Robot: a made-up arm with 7 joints.
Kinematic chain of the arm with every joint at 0, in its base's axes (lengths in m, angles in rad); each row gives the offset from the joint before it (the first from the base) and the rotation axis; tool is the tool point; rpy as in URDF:
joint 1: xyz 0 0 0.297 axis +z
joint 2: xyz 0 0 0 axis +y
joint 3: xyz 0 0 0.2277 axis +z
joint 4: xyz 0.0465 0 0 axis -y
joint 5: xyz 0.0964 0 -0.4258 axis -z
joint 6: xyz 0 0 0 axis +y
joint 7: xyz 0.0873 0 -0.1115 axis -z
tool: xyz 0 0 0 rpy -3.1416 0 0
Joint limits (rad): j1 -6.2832..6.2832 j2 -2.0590..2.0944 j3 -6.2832..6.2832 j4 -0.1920..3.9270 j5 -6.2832..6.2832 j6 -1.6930..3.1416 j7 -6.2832..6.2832
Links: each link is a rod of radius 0.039 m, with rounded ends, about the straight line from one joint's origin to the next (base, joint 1, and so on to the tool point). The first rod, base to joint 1, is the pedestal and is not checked.
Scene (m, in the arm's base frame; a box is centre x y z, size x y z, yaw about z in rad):
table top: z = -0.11
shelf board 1: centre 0.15 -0.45 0 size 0.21 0.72 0.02 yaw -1.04
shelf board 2: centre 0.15 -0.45 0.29 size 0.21 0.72 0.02 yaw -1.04
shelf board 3: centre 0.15 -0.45 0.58 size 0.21 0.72 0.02 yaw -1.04
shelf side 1: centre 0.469 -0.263 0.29 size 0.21 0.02 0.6 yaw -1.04
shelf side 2: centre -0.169 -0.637 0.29 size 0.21 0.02 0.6 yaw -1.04
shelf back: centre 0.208 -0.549 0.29 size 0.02 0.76 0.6 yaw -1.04
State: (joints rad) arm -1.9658 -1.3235 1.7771 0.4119 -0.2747 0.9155 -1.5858
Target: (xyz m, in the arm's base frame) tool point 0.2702 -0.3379 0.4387
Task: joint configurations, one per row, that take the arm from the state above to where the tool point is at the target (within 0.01 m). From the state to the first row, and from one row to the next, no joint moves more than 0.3 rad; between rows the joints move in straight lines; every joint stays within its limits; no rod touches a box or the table.
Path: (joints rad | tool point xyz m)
1: -2.1217 -1.1228 1.6911 0.1201 -0.4808 0.8375 -1.8517 | 0.0100 -0.3437 0.1461
2: -2.2776 -0.9221 1.6050 -0.1717 -0.6868 0.7595 -2.1176 | -0.1553 -0.2352 0.0942
3: -2.2854 -1.1261 1.5598 -0.0834 -0.5911 0.9918 -2.0427 | -0.1618 -0.2749 0.1763
4: -2.2931 -1.3302 1.5146 0.0049 -0.4955 1.2240 -1.9679 | -0.1525 -0.2900 0.2602
5: -2.3009 -1.5342 1.4694 0.0933 -0.3998 1.4563 -1.8930 | -0.1274 -0.2840 0.3352
6: -2.1338 -1.5703 1.3645 0.3318 -0.3613 1.1898 -1.7394 | 0.0554 -0.3673 0.3734
7: -1.9667 -1.6064 1.2595 0.5703 -0.3228 0.9232 -1.5858 | 0.2702 -0.3379 0.4387

